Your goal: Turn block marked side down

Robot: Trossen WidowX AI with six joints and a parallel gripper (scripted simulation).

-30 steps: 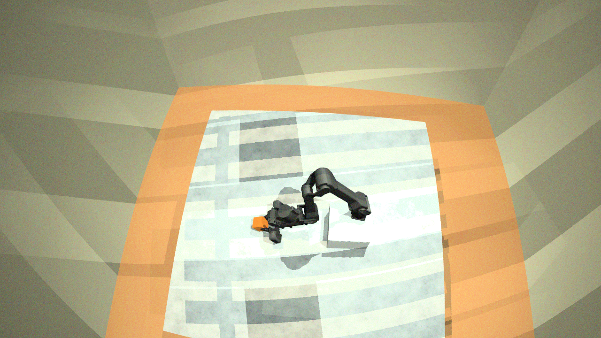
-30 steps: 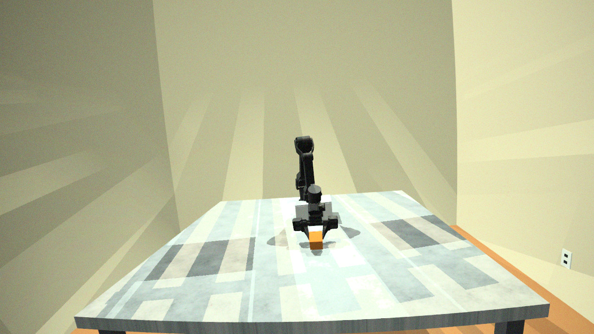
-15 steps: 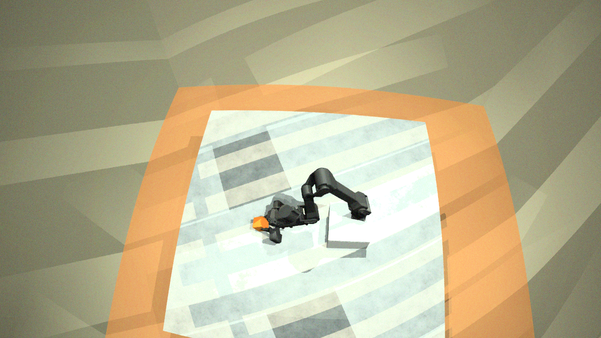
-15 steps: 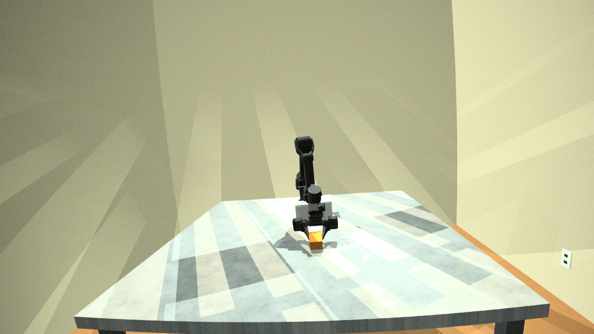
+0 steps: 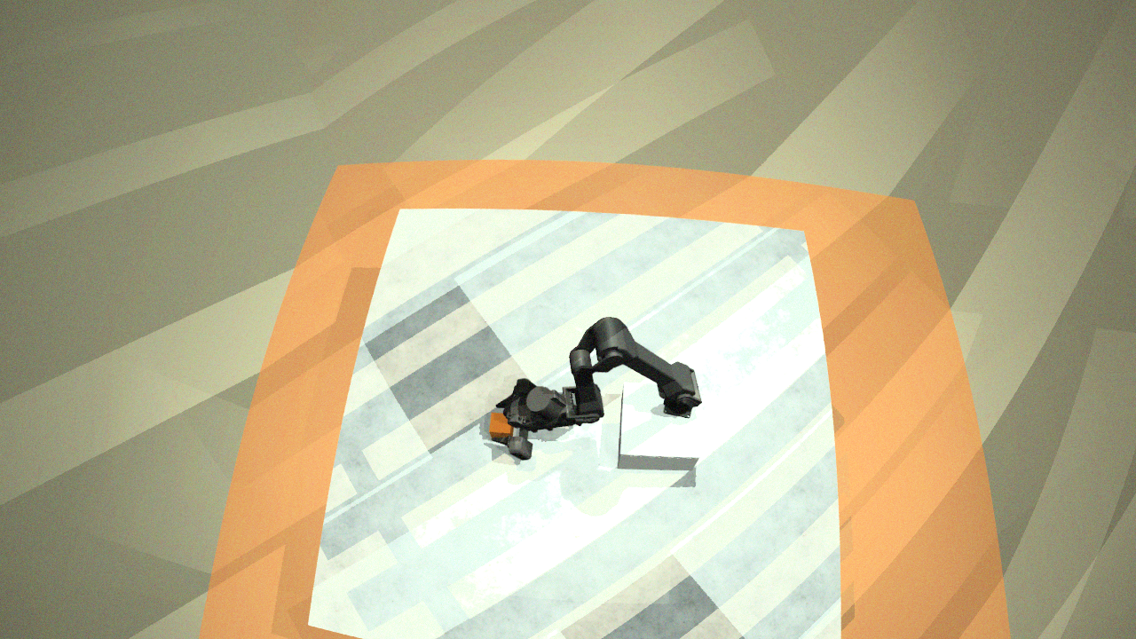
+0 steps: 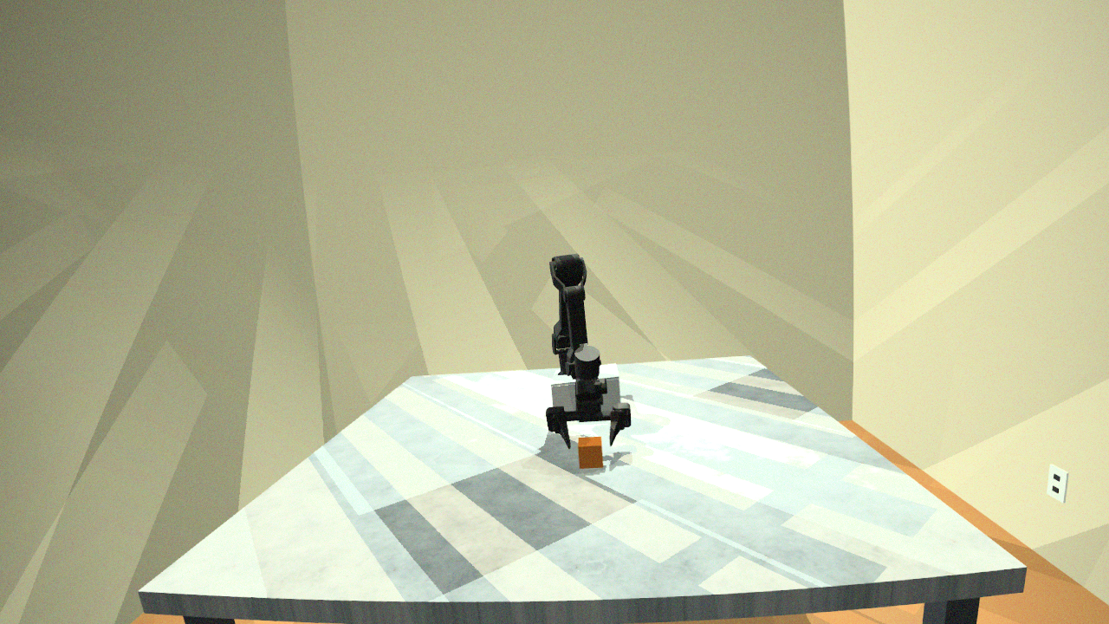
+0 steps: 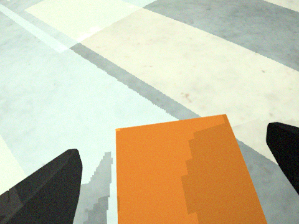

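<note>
My gripper tip is now 3 cm above the orange block and 1 cm past it.
</note>
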